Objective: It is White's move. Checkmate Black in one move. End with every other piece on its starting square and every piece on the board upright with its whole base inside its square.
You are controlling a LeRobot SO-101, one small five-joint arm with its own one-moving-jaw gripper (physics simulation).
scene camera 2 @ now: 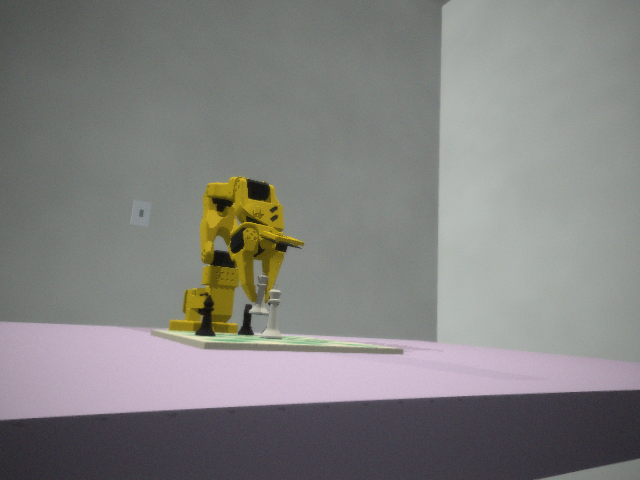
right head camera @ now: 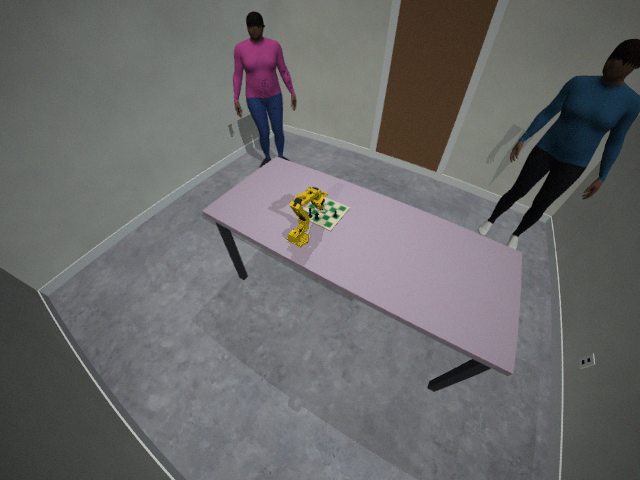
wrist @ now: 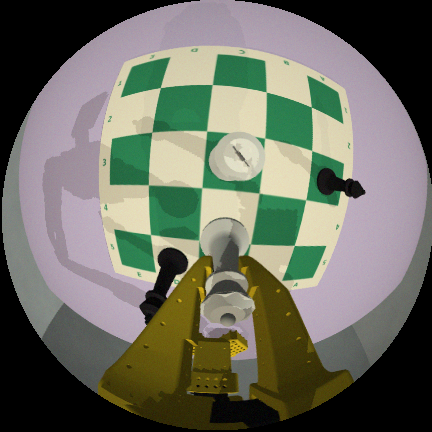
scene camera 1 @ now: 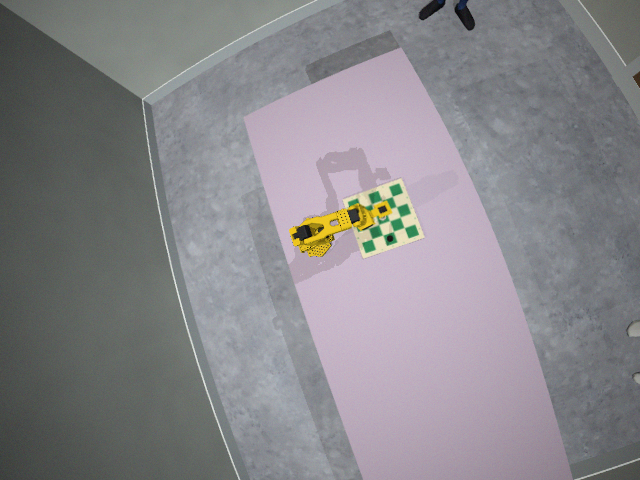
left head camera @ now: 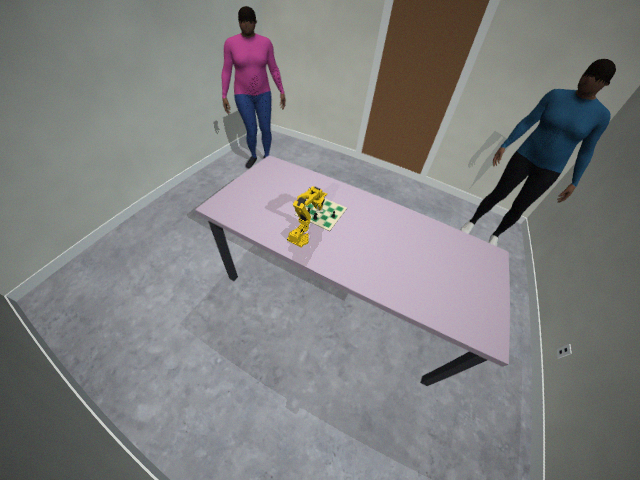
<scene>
I see a white king (wrist: 238, 155), a chessboard (scene camera 1: 403, 225), a white queen (wrist: 224, 238) and a black king (wrist: 172, 261).
The chessboard shows as well in scene camera 2 (scene camera 2: 221, 341), in the right head camera view (right head camera: 326, 220) and in the wrist view (wrist: 167, 110).
</scene>
